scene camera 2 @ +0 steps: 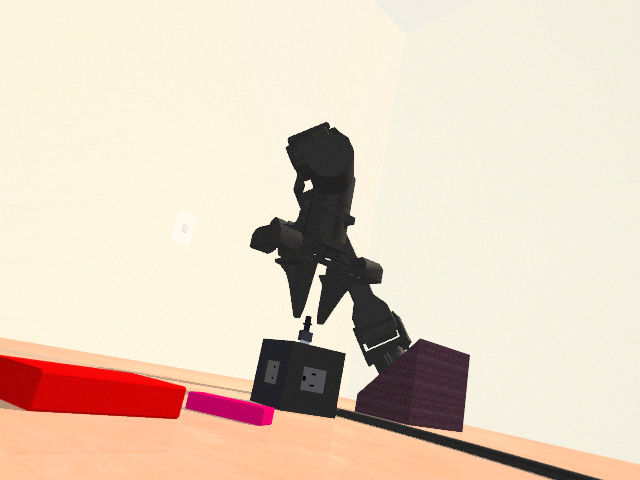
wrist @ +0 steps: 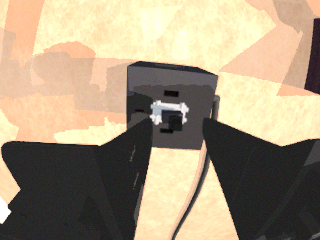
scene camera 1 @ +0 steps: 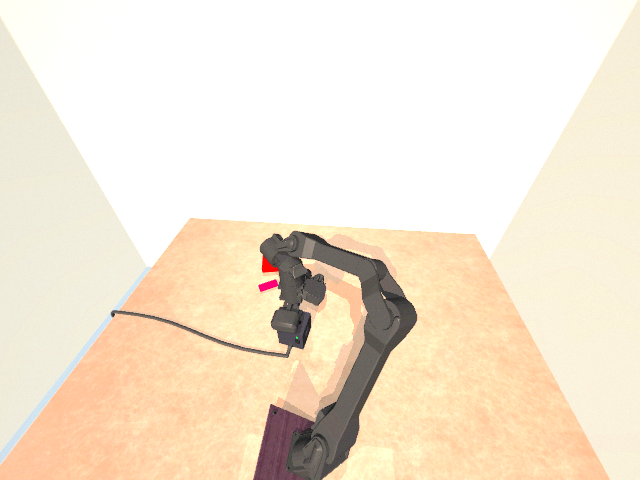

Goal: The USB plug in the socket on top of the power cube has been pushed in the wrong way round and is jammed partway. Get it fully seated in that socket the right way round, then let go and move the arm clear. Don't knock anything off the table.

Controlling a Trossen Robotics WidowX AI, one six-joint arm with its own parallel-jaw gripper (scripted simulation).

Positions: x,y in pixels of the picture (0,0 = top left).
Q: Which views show my gripper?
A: Scene camera 2, the wrist view and scene camera 1: all of them.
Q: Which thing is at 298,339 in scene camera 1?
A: A black power cube.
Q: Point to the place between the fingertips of my gripper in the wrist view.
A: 177,124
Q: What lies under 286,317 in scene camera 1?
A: My gripper.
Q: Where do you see a pink block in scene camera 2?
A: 230,408
